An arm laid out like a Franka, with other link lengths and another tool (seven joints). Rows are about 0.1 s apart.
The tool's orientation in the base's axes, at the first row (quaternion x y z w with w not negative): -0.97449, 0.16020, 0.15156, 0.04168
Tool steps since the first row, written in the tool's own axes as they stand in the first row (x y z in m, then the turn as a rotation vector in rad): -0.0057, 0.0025, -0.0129, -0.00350, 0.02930, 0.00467; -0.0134, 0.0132, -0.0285, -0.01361, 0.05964, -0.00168; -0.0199, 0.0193, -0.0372, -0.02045, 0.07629, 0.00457; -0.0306, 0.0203, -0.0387, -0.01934, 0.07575, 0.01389; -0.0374, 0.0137, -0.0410, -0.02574, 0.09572, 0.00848; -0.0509, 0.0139, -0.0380, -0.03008, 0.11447, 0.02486; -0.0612, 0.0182, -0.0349, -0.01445, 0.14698, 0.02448; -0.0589, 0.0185, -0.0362, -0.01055, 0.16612, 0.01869; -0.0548, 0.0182, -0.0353, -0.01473, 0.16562, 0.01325
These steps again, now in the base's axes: -0.0023, -0.0023, 0.0139, -0.01400, -0.02604, -0.00432; -0.0083, -0.0122, 0.0308, -0.03119, -0.05251, 0.00385; -0.0137, -0.0171, 0.0409, -0.04453, -0.06539, -0.00052; -0.0233, -0.0150, 0.0456, -0.04598, -0.06400, -0.00971; -0.0266, -0.0071, 0.0501, -0.05672, -0.08166, -0.00324; -0.0397, -0.0028, 0.0514, -0.07135, -0.09596, -0.01808; -0.0513, -0.0034, 0.0515, -0.06770, -0.13142, -0.02361; -0.0490, -0.0045, 0.0520, -0.06876, -0.15143, -0.01994; -0.0454, -0.0054, 0.0499, -0.07084, -0.15041, -0.01346
